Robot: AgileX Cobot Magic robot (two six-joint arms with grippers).
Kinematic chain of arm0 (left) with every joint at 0, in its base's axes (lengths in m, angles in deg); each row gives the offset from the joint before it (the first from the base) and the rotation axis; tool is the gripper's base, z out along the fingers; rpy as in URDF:
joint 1: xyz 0 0 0.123 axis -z
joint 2: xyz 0 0 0 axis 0.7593 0.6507 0
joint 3: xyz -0.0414 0.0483 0.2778 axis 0.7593 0.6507 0
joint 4: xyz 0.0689 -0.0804 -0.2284 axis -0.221 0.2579 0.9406
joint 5: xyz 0 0 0 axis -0.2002 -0.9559 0.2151
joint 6: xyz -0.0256 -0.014 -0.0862 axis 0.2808 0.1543 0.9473
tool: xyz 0 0 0 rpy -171.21 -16.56 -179.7
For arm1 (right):
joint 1: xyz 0 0 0.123 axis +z
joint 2: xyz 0 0 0 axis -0.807 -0.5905 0
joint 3: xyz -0.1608 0.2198 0.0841 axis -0.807 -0.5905 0
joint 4: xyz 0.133 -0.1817 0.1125 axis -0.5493 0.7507 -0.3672
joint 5: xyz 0 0 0 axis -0.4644 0.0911 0.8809
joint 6: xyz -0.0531 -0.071 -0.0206 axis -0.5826 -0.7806 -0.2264
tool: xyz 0 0 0 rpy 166.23 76.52 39.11
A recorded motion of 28 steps. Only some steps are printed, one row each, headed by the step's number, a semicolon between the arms.
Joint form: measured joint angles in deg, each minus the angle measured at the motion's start. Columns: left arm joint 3, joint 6, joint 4, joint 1, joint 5, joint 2; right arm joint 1, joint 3, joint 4, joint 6, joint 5, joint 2.
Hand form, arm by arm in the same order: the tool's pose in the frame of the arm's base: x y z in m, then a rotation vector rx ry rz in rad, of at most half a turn. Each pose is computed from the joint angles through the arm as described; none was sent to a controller.
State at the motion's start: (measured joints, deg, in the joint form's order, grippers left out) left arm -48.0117 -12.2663 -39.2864 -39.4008 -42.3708 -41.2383; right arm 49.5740 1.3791 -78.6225 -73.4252 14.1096 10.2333
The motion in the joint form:
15: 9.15 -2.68 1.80 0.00 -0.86 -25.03; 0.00 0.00 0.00 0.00 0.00 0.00
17: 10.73 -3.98 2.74 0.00 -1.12 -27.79; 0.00 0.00 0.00 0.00 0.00 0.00
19: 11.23 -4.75 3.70 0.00 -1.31 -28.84; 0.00 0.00 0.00 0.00 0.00 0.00
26: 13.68 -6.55 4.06 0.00 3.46 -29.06; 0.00 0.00 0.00 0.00 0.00 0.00
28: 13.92 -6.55 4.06 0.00 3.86 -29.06; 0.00 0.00 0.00 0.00 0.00 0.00
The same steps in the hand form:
15: -0.0156 0.0000 0.2824 0.2009 2.2268 -0.1336; -0.0076 0.0112 0.2649 -0.0334 2.1257 0.0560
17: -0.0205 -0.0006 0.2740 0.2284 2.2077 -0.1422; -0.0076 0.0112 0.2649 -0.0334 2.1257 0.0560
19: -0.0228 -0.0017 0.2712 0.2465 2.1993 -0.1554; -0.0076 0.0112 0.2649 -0.0334 2.1257 0.0560
26: -0.0144 -0.0035 0.2660 0.2716 2.1507 -0.1477; -0.0076 0.0112 0.2649 -0.0334 2.1257 0.0560
28: -0.0136 -0.0037 0.2654 0.2708 2.1479 -0.1479; -0.0076 0.0112 0.2649 -0.0334 2.1257 0.0560

